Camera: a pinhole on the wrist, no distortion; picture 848 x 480 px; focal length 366.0 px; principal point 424.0 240.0 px. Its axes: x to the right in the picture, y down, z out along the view. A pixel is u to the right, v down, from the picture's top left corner.
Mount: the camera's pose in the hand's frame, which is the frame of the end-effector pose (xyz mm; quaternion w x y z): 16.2 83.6 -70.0 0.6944 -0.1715 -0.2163 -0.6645
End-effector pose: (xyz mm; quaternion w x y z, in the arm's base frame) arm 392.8 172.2 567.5 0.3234 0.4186 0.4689 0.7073
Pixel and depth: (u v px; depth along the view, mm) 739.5 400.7 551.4
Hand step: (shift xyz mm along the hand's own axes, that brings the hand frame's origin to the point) 228.7 -15.9 660.4
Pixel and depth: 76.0 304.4 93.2
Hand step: 23.7 208.8 -37.0
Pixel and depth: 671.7 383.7 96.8
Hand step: 48.6 81.1 48.5
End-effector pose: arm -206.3 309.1 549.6 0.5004 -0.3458 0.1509 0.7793
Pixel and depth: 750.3 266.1 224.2
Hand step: 20.5 32.7 226.4
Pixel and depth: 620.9 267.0 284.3
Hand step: 20.1 104.5 252.8
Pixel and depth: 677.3 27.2 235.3
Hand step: -133.5 61.1 208.7
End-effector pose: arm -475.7 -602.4 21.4 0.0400 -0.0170 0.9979 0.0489
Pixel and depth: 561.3 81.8 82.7
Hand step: -24.7 98.7 14.7
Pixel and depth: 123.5 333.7 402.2
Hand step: 82.0 581.3 101.5
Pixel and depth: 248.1 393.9 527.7
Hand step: 193.3 589.1 254.2
